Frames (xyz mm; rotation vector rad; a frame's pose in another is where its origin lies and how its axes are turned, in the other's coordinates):
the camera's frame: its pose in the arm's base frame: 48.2 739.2 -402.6 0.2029 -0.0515 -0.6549
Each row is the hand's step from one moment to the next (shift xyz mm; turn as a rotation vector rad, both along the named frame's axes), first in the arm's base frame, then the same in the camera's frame.
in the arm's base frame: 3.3 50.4 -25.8 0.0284 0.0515 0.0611
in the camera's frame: -27.7 35.7 -34.2 -0.0099 0.0693 0.0478
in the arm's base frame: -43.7 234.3 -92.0 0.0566 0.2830 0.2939
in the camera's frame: -175.9 136.4 -125.3 -0.1324 0.3128 0.2330
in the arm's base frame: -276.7 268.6 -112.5 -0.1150 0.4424 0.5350
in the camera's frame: -381.2 19.1 -125.3 -0.3695 0.3824 0.4609
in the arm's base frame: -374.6 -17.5 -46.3 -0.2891 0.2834 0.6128
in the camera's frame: -285.5 -247.5 -0.6 -0.4119 0.1708 0.5836
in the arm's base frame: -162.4 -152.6 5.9 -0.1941 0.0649 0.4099
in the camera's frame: -35.8 -214.3 50.0 -0.2001 0.0173 0.4118
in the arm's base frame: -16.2 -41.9 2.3 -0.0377 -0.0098 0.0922
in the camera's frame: 12.7 -41.7 11.2 -0.0254 -0.0114 0.0961
